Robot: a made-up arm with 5 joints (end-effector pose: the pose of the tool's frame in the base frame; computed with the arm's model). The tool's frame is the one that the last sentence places.
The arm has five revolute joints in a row. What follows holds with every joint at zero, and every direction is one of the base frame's.
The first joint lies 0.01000 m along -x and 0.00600 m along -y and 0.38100 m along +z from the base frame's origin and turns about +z.
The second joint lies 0.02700 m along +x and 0.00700 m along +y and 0.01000 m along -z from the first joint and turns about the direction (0, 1, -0.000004).
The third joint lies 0.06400 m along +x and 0.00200 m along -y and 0.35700 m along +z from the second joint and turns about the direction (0, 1, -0.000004).
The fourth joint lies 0.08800 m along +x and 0.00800 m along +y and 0.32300 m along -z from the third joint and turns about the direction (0, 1, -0.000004).
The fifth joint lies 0.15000 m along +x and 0.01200 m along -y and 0.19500 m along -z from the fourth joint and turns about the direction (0, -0.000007, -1).
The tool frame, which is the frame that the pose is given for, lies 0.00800 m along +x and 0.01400 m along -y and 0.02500 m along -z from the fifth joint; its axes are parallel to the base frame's.
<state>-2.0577 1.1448 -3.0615 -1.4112 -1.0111</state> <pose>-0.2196 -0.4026 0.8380 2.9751 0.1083 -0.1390</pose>
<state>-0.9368 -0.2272 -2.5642 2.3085 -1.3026</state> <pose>0.1634 -0.2334 0.9489 -0.4370 -0.2117 0.3586</pose>
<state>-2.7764 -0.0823 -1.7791 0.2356 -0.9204</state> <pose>-0.5299 -0.2036 1.0867 -1.7571 0.5007 -1.3841</pose>
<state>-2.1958 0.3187 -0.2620 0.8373 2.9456</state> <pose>-0.1076 -0.1637 0.1160 0.3448 -0.8761 1.0614</pose>
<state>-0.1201 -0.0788 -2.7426 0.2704 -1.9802</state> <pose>0.0619 -0.0007 1.3379 -2.3530 -1.3492 0.6614</pose>
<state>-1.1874 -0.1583 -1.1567 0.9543 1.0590</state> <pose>0.1947 -0.5477 0.5812 -0.0288 -0.4475 -2.2171</pose>
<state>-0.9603 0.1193 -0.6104 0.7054 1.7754</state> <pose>0.2434 -0.3752 0.2309 -0.1185 0.2744 -2.7217</pose>
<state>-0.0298 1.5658 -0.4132 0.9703 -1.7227</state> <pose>-0.1573 0.0094 0.0741 1.7604 1.4665 0.9584</pose>
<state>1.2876 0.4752 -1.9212 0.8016 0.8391</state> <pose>0.2347 0.7838 0.6175 0.5678 -0.3157 0.4328</pose>
